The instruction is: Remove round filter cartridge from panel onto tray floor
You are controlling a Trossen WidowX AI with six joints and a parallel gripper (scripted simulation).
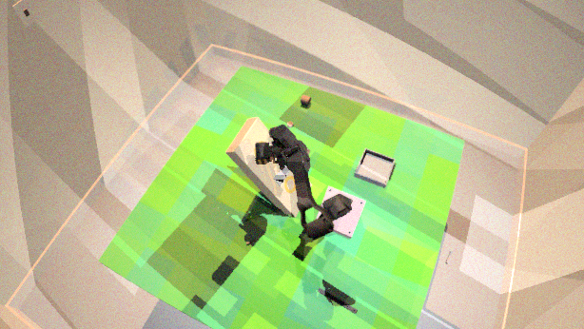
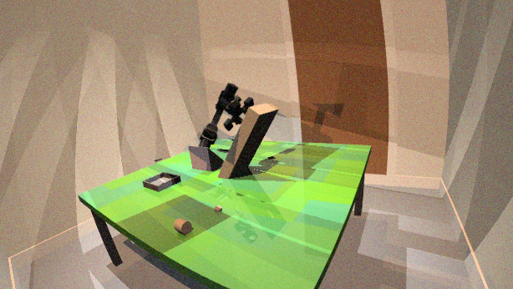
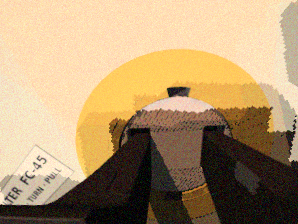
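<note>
Now: gripper tip 1 cm short of the round filter cartridge and 1 cm above it. From my gripper tip the other things lie so: tan service panel: 4 cm behind, 8 cm below; then small disc: 7 cm ahead, 35 cm to the right, 25 cm below; then short stick: 9 cm behind, 26 cm to the left, 25 cm below.
</note>
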